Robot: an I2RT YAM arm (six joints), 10 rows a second.
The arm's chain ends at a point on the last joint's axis. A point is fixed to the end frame.
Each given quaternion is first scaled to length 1.
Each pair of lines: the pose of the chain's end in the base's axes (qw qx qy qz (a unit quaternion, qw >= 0); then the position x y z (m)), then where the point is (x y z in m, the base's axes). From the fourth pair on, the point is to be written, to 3 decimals.
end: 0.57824 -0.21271 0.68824 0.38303 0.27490 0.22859 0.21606
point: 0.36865 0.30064 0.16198
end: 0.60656 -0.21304 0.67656 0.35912 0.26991 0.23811 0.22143
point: 0.36996 0.30526 0.17260
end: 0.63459 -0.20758 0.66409 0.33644 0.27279 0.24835 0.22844
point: 0.37875 0.31023 0.18546
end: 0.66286 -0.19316 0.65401 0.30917 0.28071 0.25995 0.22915
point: 0.393 0.314 0.192
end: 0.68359 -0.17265 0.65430 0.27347 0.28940 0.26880 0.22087
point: 0.407 0.313 0.186
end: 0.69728 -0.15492 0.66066 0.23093 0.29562 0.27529 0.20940
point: 0.417 0.307 0.175
